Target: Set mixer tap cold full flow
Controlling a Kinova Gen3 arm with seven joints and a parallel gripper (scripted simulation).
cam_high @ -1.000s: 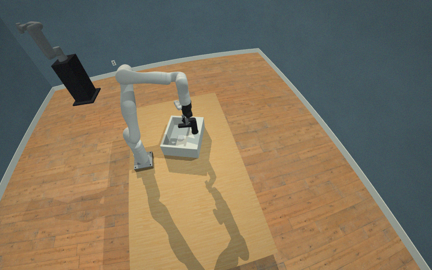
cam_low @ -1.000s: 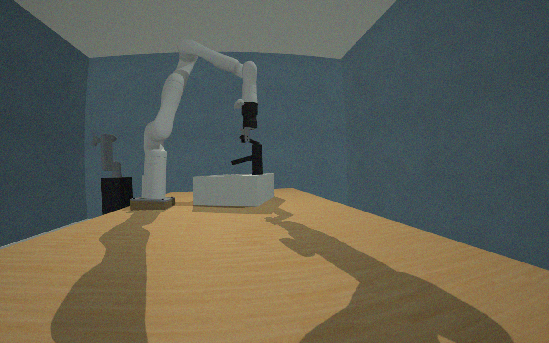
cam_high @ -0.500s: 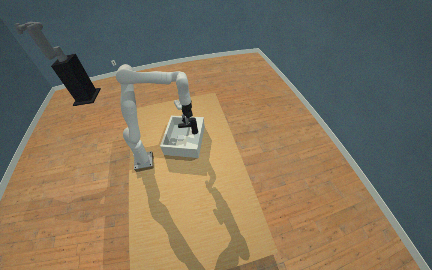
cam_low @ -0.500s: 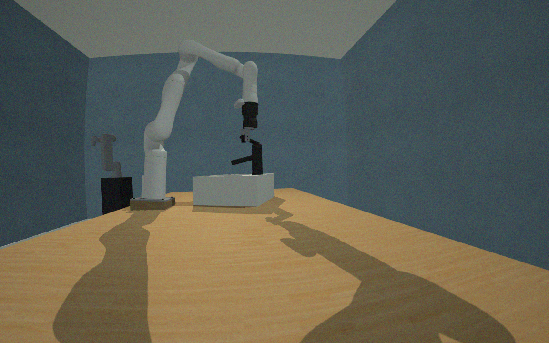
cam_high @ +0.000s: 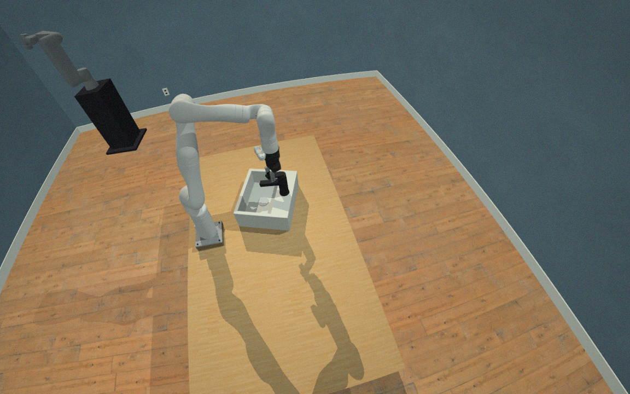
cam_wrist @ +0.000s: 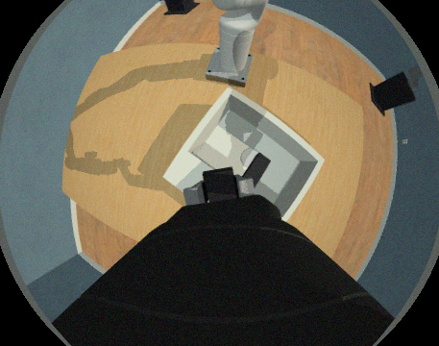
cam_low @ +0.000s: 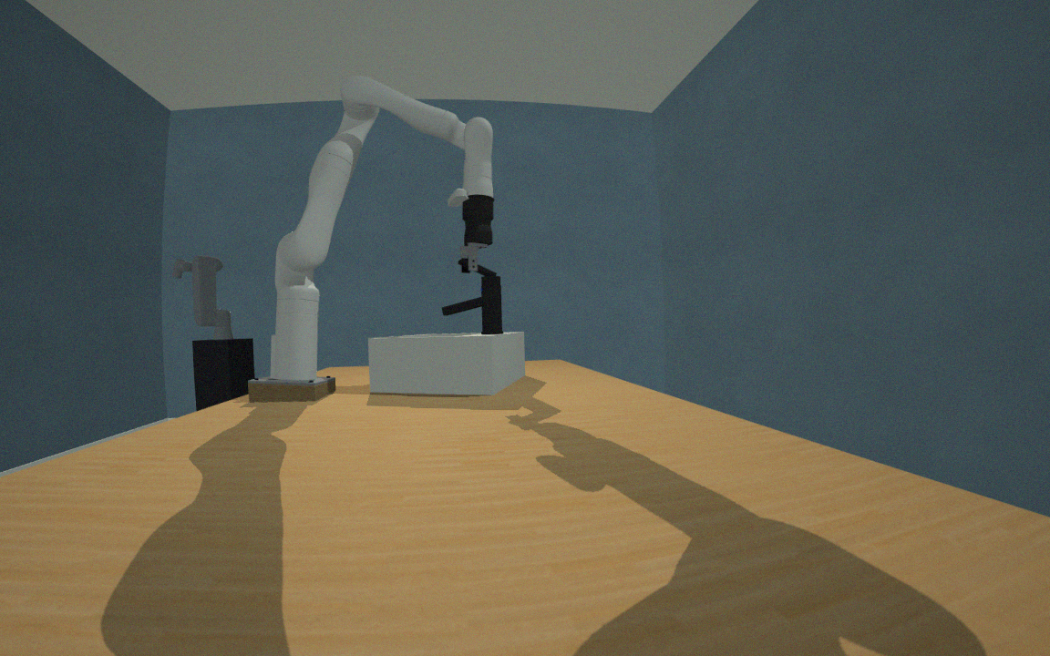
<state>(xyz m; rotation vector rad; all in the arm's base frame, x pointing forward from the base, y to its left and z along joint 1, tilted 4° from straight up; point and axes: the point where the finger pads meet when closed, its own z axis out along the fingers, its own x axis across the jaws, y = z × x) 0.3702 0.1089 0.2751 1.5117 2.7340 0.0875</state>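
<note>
My hand is 2 cm short of the lever, 1 cm to the right of it and 1 cm above it. Also, from my hand: white basin (25 cm below, 7 cm behind, 6 cm to the left).
</note>
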